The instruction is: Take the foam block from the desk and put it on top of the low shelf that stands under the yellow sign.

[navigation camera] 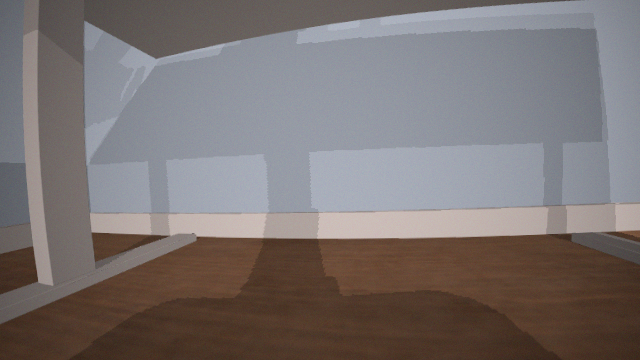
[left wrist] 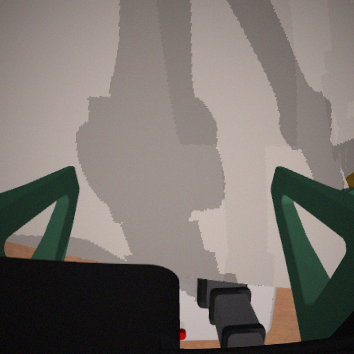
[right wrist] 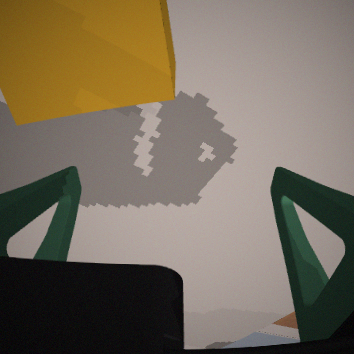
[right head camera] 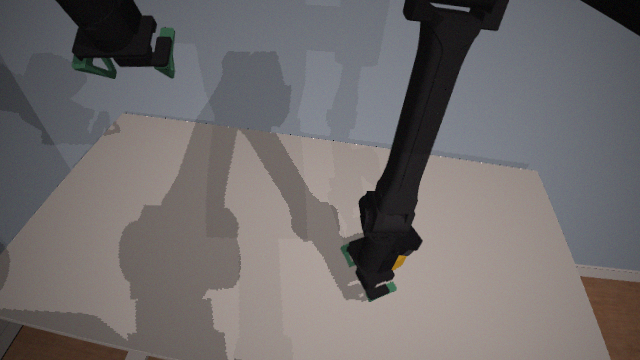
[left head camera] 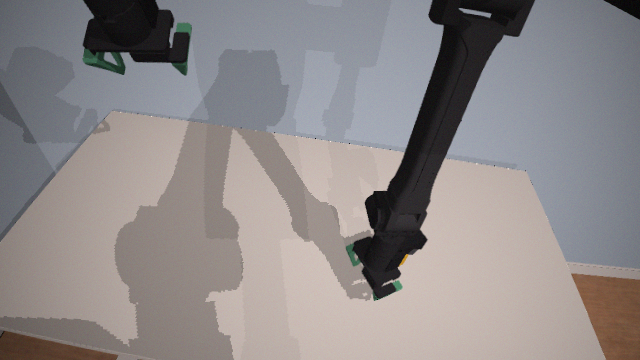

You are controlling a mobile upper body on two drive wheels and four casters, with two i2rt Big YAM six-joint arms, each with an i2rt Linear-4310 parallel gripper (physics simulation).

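Frame: origin at the left arm's base, x ahead, y left, z up, level; metres.
Seen in the pictures: left gripper, fingertip midpoint: (left wrist: 174,176) (right head camera: 144,75) (left head camera: 155,71); right gripper, fingertip midpoint: (right wrist: 175,177) (right head camera: 361,282) (left head camera: 365,281).
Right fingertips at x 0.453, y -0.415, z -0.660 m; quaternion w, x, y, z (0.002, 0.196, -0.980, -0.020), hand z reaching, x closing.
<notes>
A point is followed by its place in that frame.
The yellow foam block (left head camera: 404,259) @[y -0.527, x 0.513, z -0.662 m] (right head camera: 399,262) @[y -0.516, x 0.506, z -0.660 m] (left wrist: 351,180) @[y -0.428, x 0.519, z -0.664 m] (right wrist: 90,55) @[y -0.460, x 0.501, z -0.645 m] rests on the pale desk (left head camera: 475,310) @[y -0.689, x 0.381, z -0.690 m] (right head camera: 475,310) @[y -0.692, x 0.390, z -0.690 m]. The right arm partly covers it in both head views, and it is cut off at the upper left of the right wrist view. My right gripper (left head camera: 371,274) @[y -0.415, x 0.453, z -0.660 m] (right head camera: 365,274) @[y -0.415, x 0.453, z -0.660 m] (right wrist: 175,177) @[y -0.415, x 0.453, z -0.660 m] is open and empty, low over the desk beside the block, which lies outside its fingers. My left gripper (left head camera: 154,73) @[y -0.006, x 0.590, z -0.216 m] (right head camera: 143,76) @[y -0.006, x 0.590, z -0.216 m] (left wrist: 174,176) @[y -0.006, x 0.590, z -0.216 m] is open and empty, raised at the upper left. The low shelf and the yellow sign do not show in these views.
A blue-grey wall (left head camera: 575,100) @[y -1.154, x 0.932, z -0.415 m] (right head camera: 575,100) @[y -1.123, x 0.936, z -0.433 m] (navigation camera: 400,180) @[y -0.477, x 1.031, z -1.224 m] stands behind the desk. Wooden floor (left head camera: 600,310) @[y -1.869, x 0.600, z -1.410 m] (navigation camera: 425,265) @[y -0.453, x 0.811, z -1.410 m] shows beside and under it. A pale desk leg (navigation camera: 65,150) @[y 0.303, x 0.733, z -1.117 m] stands at the left of the navigation view, with foot bars at both sides. Arm shadows cross the desk.
</notes>
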